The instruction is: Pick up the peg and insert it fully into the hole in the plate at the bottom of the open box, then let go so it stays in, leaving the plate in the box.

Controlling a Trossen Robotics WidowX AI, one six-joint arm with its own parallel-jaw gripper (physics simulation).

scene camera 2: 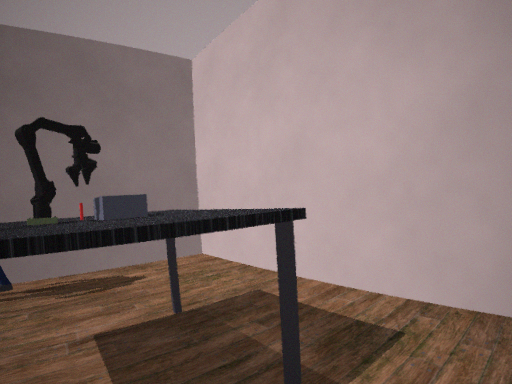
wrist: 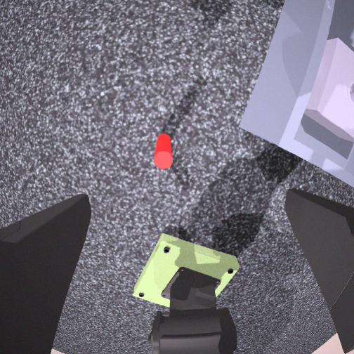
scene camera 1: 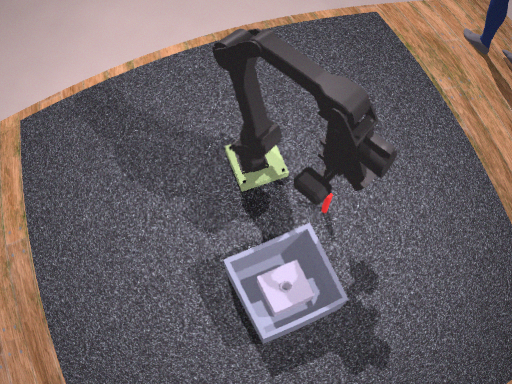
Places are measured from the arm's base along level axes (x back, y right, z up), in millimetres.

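Pixels of known places: gripper, fingertip midpoint: [scene camera 2: 82, 185] [scene camera 1: 331, 182]; arm's base, origin of the base link: [scene camera 2: 41, 218] [scene camera 1: 251, 158].
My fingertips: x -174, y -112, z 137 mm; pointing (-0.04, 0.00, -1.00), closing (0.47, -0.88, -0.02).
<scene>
Ahead of a thing's pixels: the offset from my fingertips to its top centre. Level surfaces: height alone.
The red peg @[dx +9, dy -9, dz -80 mm] [scene camera 1: 327, 203] [scene camera 2: 81, 211] [wrist: 163, 152] stands upright on the dark table top, outside the box. The grey-blue open box @[dx -148, dy +141, dz -62 mm] [scene camera 1: 306, 319] [scene camera 2: 125, 206] [wrist: 270, 75] stands beside it. The pale pink plate @[dx -148, dy +141, dz -100 mm] [scene camera 1: 296, 274] [wrist: 332, 85] lies in the box, with its round hole near the middle; the scene camera 2 view hides it behind the box wall. My gripper [scene camera 1: 339, 194] [scene camera 2: 82, 184] [wrist: 191, 202] is open and empty. It points down and hangs well above the peg. In the wrist view the peg shows ahead of the gap between the fingers, left of its middle.
The arm's light green base plate [scene camera 1: 265, 177] [scene camera 2: 42, 221] [wrist: 150, 280] sits on the dark table top @[dz -160 mm] [scene camera 1: 125, 225], near the peg and the box. The box walls rise above the plate on all sides. A person's leg [scene camera 1: 492, 22] shows beyond the table's edge.
</scene>
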